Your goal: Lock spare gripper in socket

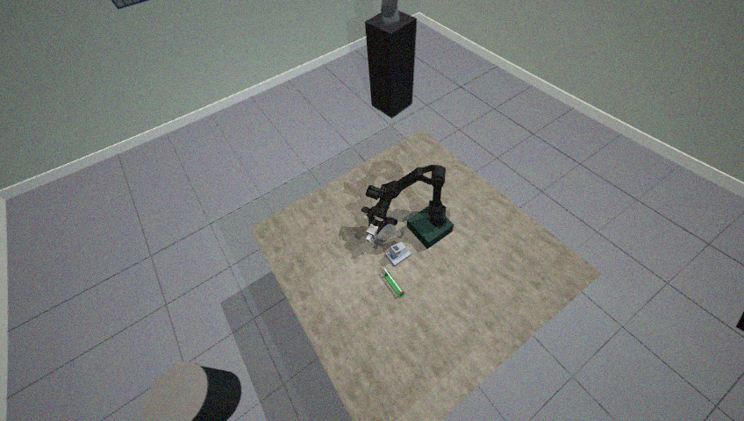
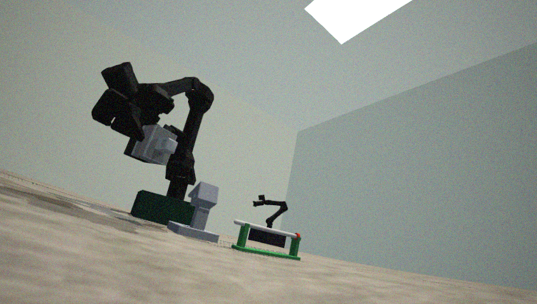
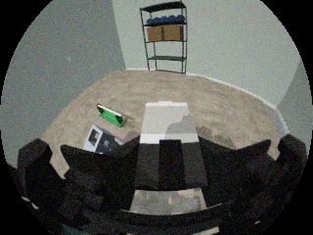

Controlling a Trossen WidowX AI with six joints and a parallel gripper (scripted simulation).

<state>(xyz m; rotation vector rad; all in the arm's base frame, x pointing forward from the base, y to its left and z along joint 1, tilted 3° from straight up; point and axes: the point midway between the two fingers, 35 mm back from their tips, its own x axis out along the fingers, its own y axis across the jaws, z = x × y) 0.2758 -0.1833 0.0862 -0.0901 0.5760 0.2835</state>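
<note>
Now: the socket 3 cm behind my gripper tip, 14 cm to the left of it and 8 cm below it. Round my gripper tip: spare gripper (right at my gripper tip); rack (9 cm ahead, 24 cm to the left, 11 cm below).
</note>
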